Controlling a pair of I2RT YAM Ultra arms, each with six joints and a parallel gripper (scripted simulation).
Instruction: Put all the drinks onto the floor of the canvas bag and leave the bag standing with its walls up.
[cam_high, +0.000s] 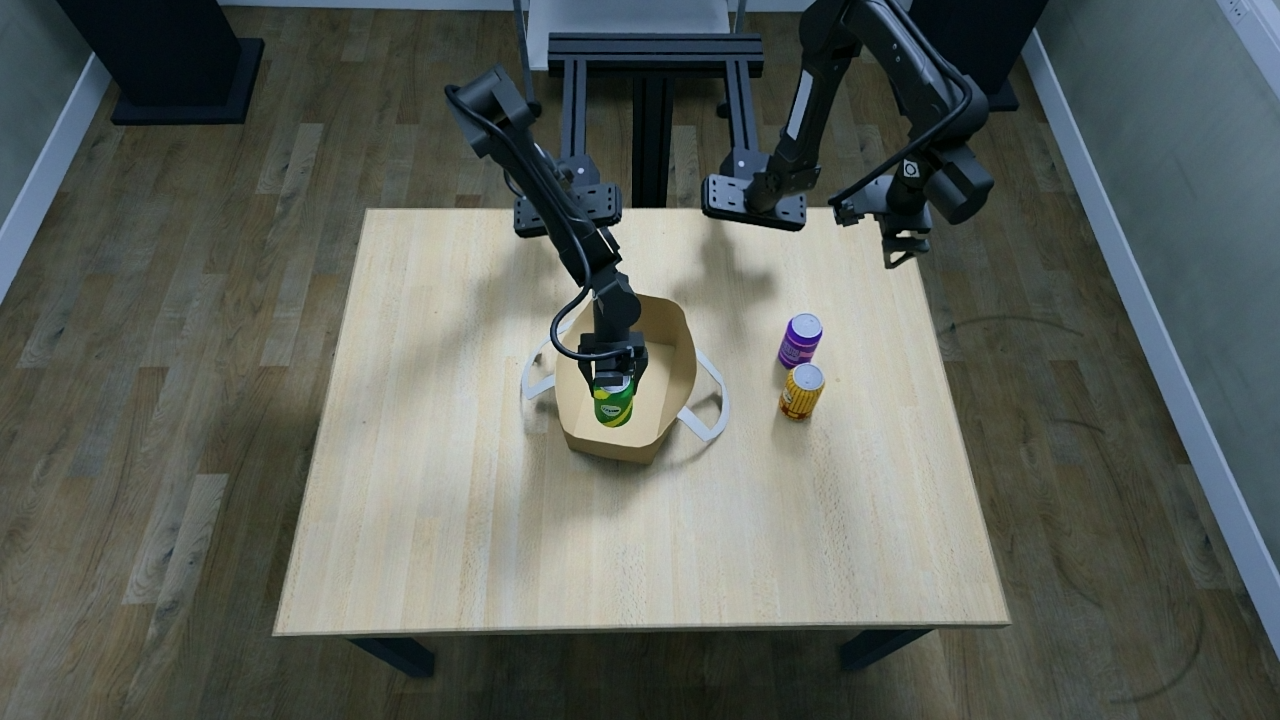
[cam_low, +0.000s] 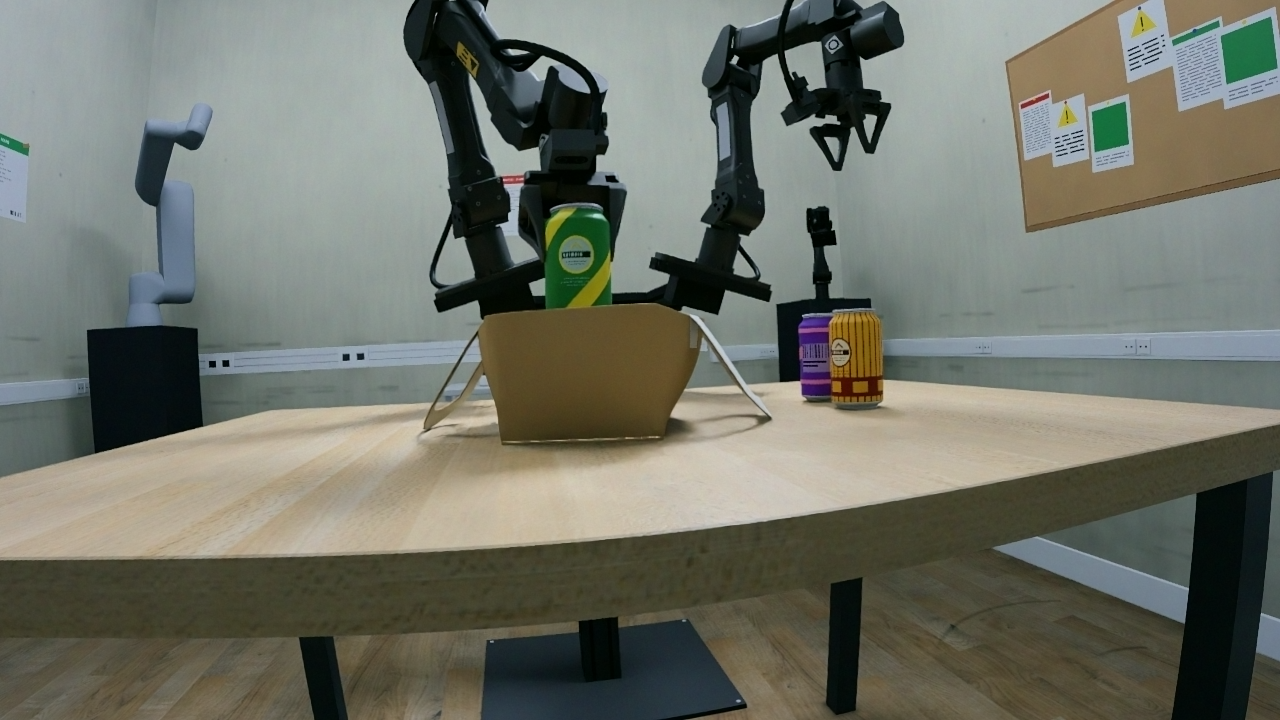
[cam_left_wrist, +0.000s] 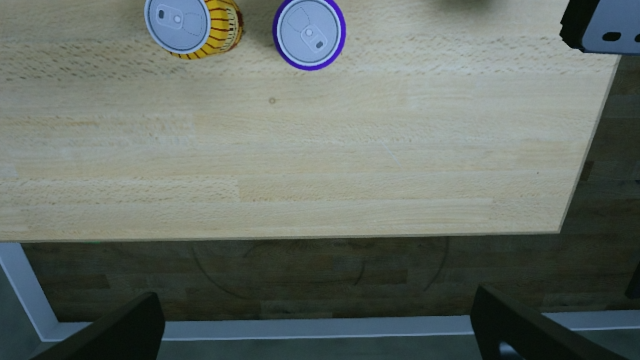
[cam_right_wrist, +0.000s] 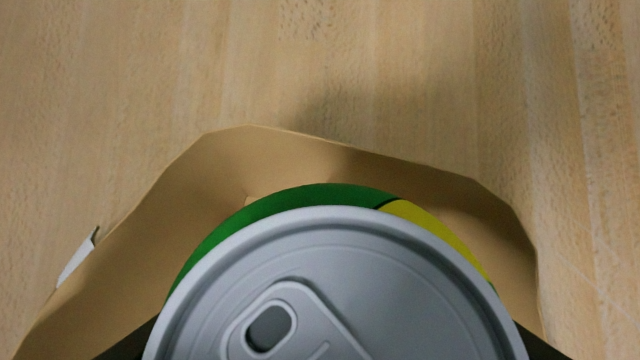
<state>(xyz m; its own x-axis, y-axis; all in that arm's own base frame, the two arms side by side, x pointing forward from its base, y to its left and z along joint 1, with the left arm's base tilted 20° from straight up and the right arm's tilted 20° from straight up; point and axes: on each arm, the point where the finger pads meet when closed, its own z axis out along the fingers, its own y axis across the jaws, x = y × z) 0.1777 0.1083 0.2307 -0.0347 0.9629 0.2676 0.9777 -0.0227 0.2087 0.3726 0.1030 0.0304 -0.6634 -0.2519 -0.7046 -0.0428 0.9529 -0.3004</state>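
Observation:
The striped can is 35 cm to the left of my right hand, 12 cm below it and 4 cm behind it. From my right hand the other things lie so: purple can: 36 cm to the left, 15 cm behind, 12 cm below; then green can: 2 cm below.

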